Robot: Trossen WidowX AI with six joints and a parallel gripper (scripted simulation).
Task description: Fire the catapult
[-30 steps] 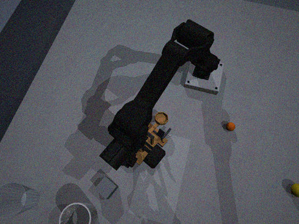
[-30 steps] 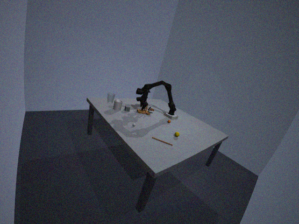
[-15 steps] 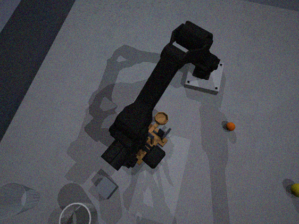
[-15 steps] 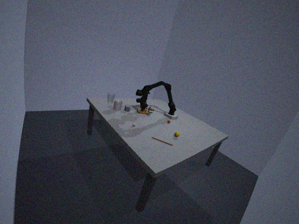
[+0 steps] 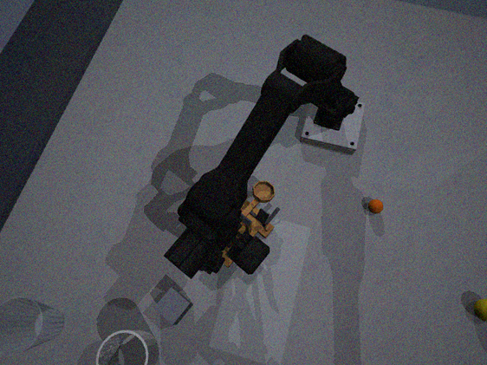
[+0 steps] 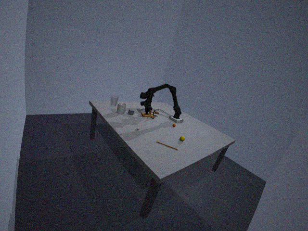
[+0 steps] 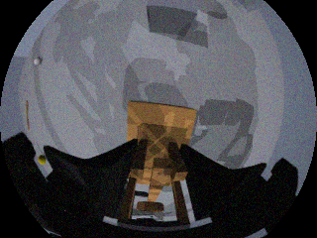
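My gripper tip is 19 cm past the orange ball, 28 cm to the right of it and 2 cm above it. Round my gripper tip: grey cube 16 cm ahead, 5 cm to the right, 1 cm below; then white mug 27 cm ahead, 8 cm to the right, 1 cm below; then wooden catapult 6 cm behind, 4 cm to the left, 2 cm above.
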